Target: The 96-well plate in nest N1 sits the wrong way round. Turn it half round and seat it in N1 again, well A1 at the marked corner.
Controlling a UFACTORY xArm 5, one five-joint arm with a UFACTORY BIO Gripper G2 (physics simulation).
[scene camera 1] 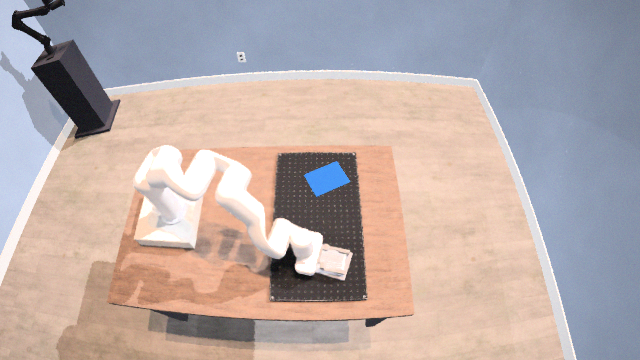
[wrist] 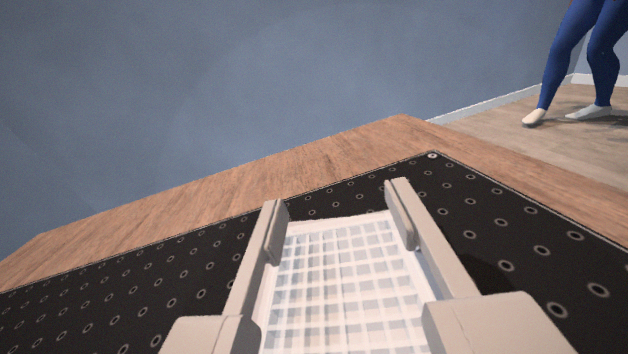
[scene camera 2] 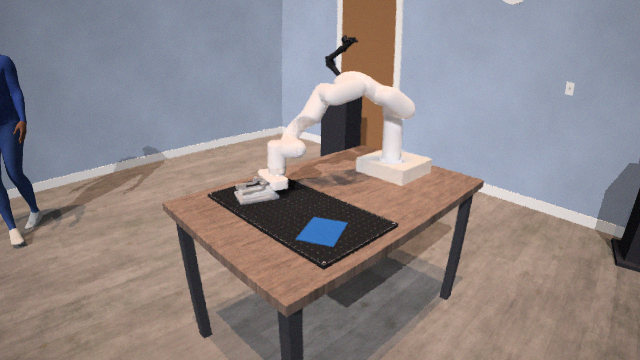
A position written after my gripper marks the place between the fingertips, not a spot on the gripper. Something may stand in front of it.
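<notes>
My gripper (scene camera 1: 347, 262) is there to be seen, and the wrist view (wrist: 333, 198) has my gripper in it as well. I also see a pale nest (wrist: 419, 255), and with it a 96-well plate (wrist: 348, 278).
</notes>
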